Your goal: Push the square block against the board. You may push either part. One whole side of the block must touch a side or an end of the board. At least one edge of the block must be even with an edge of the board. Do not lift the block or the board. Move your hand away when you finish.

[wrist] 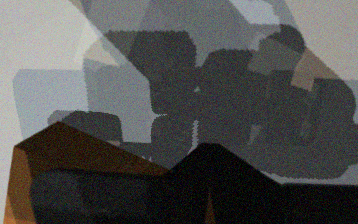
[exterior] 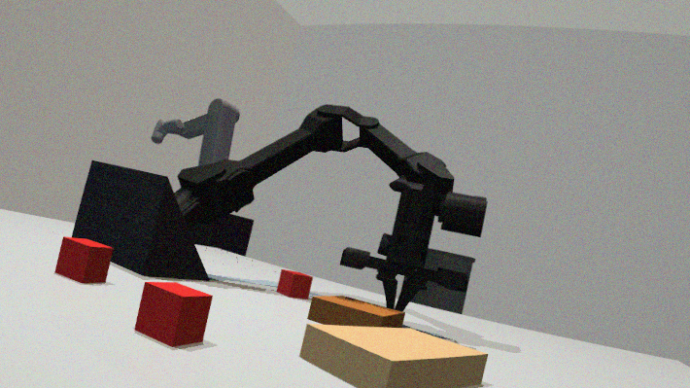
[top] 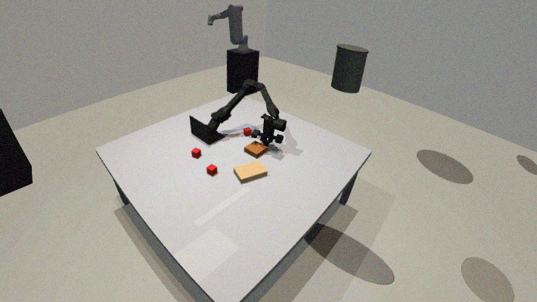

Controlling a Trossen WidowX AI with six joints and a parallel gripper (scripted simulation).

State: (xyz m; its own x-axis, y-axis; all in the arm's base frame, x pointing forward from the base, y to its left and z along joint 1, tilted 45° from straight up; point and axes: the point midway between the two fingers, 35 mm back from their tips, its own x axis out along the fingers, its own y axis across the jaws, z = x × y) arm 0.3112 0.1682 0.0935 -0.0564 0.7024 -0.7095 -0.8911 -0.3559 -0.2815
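Right now my gripper tip is 7 cm to the left of the square block, 2 cm past it and 1 cm below it. The rest, counted from my gripper tip: board (24 cm to the right, 11 cm ahead, 1 cm above).
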